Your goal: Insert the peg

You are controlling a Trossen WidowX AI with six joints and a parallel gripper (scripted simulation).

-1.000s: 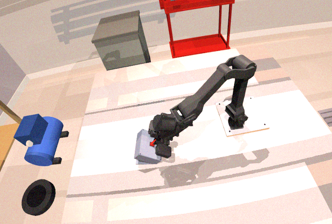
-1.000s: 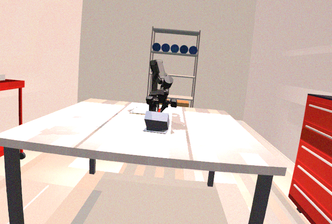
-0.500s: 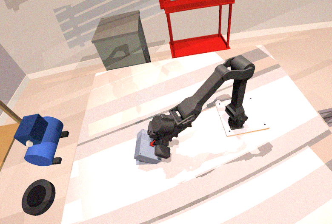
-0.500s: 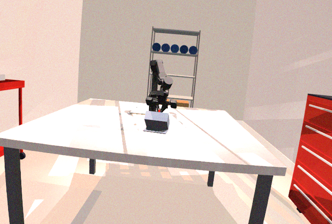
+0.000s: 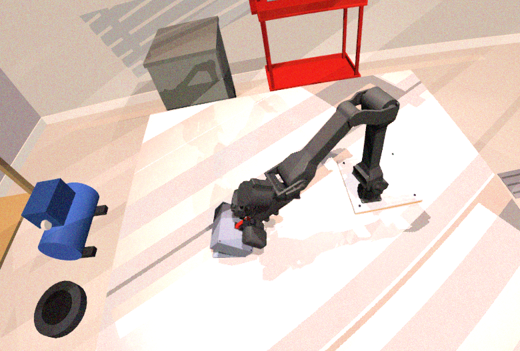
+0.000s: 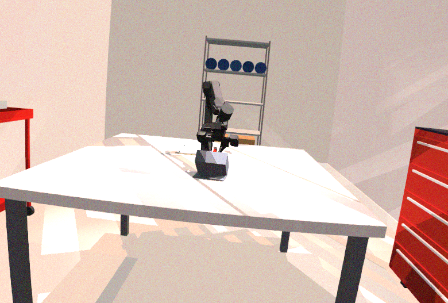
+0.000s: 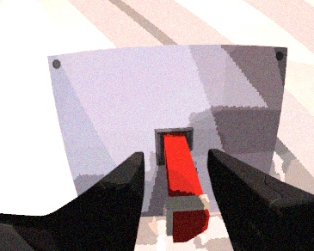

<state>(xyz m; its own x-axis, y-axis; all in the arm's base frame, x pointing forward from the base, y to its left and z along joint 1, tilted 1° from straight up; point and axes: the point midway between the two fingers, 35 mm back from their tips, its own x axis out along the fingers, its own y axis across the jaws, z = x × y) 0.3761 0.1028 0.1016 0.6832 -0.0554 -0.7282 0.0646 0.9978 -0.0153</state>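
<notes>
The peg is 10 mm behind my gripper tip and 10 mm above it. Also, from my gripper tip: sloped panel (30 mm ahead, 30 mm below).
</notes>
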